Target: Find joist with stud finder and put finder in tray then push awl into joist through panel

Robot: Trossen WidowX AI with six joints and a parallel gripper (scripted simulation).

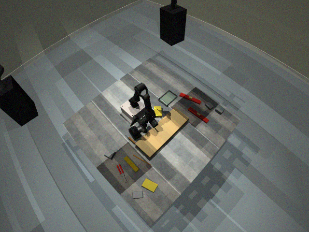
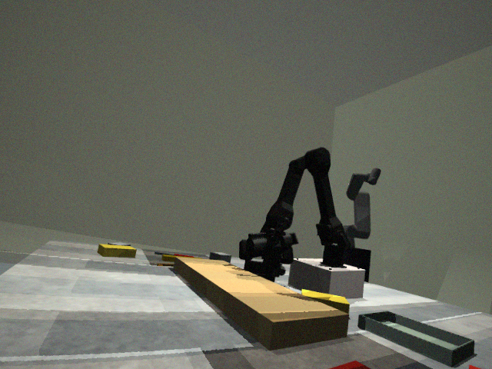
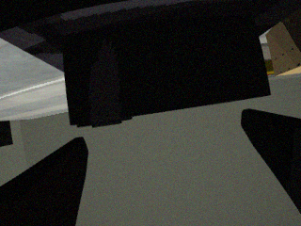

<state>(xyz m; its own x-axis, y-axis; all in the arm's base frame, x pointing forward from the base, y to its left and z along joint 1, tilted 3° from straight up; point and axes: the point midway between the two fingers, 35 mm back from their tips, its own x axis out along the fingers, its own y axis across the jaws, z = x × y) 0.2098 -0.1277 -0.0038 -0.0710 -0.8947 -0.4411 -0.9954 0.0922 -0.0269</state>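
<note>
Now: the stud finder 1 cm behind my gripper tip, 1 cm to the left of it and 2 cm below it. The rest, counted from my gripper tip: pencil: 25 cm ahead, 9 cm to the right, 6 cm below; then awl: 1 cm ahead, 6 cm to the right, 6 cm below; then yellow bar: 23 cm ahead, 18 cm to the right, 6 cm below.
</note>
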